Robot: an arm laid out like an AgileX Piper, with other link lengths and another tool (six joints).
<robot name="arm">
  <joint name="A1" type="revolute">
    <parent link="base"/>
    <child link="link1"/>
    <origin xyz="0 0 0.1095" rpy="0 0 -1.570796"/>
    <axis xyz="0 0 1"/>
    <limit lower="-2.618" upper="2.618"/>
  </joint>
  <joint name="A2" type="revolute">
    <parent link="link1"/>
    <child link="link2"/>
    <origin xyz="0 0 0" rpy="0 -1.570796 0"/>
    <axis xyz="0 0 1"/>
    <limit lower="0" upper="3.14"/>
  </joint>
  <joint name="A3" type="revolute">
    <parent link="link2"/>
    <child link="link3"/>
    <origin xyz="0.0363 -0.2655 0" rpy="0 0 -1.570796"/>
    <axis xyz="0 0 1"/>
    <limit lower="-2.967" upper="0"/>
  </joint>
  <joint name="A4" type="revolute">
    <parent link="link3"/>
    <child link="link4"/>
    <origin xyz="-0.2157 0.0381 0" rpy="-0.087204 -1.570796 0"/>
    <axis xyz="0 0 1"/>
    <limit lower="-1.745" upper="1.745"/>
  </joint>
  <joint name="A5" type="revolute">
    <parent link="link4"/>
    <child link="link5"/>
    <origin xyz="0 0 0" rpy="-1.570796 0 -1.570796"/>
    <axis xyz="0 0 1"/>
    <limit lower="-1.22" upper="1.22"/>
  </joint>
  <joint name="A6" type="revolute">
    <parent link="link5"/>
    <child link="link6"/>
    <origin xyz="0 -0.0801 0" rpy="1.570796 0 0"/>
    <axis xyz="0 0 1"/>
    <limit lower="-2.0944" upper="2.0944"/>
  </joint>
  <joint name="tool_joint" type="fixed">
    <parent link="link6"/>
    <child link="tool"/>
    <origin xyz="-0.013 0.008 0.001" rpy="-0.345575 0 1.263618"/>
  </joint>
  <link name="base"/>
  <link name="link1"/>
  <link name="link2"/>
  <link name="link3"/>
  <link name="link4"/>
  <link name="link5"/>
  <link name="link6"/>
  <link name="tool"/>
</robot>
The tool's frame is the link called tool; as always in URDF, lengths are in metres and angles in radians.
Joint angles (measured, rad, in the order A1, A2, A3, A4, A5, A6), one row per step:
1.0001, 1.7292, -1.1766, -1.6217, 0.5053, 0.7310
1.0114, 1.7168, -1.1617, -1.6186, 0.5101, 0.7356
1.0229, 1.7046, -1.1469, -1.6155, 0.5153, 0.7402
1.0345, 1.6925, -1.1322, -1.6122, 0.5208, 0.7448
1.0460, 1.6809, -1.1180, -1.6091, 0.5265, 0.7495
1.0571, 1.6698, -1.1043, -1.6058, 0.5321, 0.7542
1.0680, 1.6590, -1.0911, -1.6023, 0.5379, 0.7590
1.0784, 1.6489, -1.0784, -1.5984, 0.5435, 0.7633
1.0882, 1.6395, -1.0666, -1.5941, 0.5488, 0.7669
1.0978, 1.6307, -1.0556, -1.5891, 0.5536, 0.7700
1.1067, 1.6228, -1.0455, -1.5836, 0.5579, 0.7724
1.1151, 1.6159, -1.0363, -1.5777, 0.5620, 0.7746
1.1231, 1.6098, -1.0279, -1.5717, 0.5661, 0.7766
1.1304, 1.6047, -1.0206, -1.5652, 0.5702, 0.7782
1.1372, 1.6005, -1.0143, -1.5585, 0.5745, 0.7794
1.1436, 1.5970, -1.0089, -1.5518, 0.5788, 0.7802
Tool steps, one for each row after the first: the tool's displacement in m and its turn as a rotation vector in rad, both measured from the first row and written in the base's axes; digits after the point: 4 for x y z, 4 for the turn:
-0.0048, -0.0009, 0.0003, 0.0023, 0.0036, 0.0039
-0.0095, -0.0018, 0.0006, 0.0043, 0.0071, 0.0077
-0.0142, -0.0027, 0.0008, 0.0063, 0.0106, 0.0111
-0.0188, -0.0037, 0.0009, 0.0082, 0.0139, 0.0144
-0.0232, -0.0047, 0.0010, 0.0102, 0.0174, 0.0172
-0.0274, -0.0057, 0.0011, 0.0124, 0.0209, 0.0195
-0.0313, -0.0068, 0.0010, 0.0142, 0.0246, 0.0215
-0.0350, -0.0078, 0.0009, 0.0158, 0.0284, 0.0232
-0.0386, -0.0087, 0.0007, 0.0175, 0.0327, 0.0250
-0.0418, -0.0096, 0.0005, 0.0188, 0.0372, 0.0266
-0.0448, -0.0103, 0.0001, 0.0201, 0.0421, 0.0277
-0.0476, -0.0110, -0.0003, 0.0212, 0.0470, 0.0284
-0.0500, -0.0116, -0.0007, 0.0221, 0.0520, 0.0283
-0.0522, -0.0121, -0.0012, 0.0229, 0.0569, 0.0276
-0.0542, -0.0125, -0.0017, 0.0234, 0.0615, 0.0267

